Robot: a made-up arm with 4 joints.
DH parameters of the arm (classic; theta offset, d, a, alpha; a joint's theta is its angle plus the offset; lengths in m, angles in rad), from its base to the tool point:
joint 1: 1.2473 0 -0.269 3.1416
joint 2: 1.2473 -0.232 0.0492 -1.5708
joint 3: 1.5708 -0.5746 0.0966 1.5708
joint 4: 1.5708 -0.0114 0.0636 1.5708
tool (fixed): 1.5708 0.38 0 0
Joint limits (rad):
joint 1: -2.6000..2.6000
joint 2: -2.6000..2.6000
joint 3: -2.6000..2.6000
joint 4: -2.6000..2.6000
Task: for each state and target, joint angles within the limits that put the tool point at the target. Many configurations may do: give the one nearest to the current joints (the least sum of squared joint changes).
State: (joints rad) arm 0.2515 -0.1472 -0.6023 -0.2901
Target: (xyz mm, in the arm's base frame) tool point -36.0 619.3 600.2
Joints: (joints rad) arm -0.3271 -0.3920 -0.3722 -0.8677
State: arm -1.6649 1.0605 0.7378 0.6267
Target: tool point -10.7 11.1 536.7
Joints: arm -1.5314 0.3653 0.1816 0.8121
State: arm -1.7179 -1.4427 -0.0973 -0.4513
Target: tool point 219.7 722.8 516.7
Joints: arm -1.5457 -1.4582 -0.9388 -0.4508
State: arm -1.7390 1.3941 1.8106 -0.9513
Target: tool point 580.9 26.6 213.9
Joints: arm -1.2865 0.7377 1.5861 -0.6584
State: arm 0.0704 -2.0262 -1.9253 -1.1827
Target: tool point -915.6 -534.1 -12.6
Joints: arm 0.1406 -2.0985 -2.3265 -0.9522
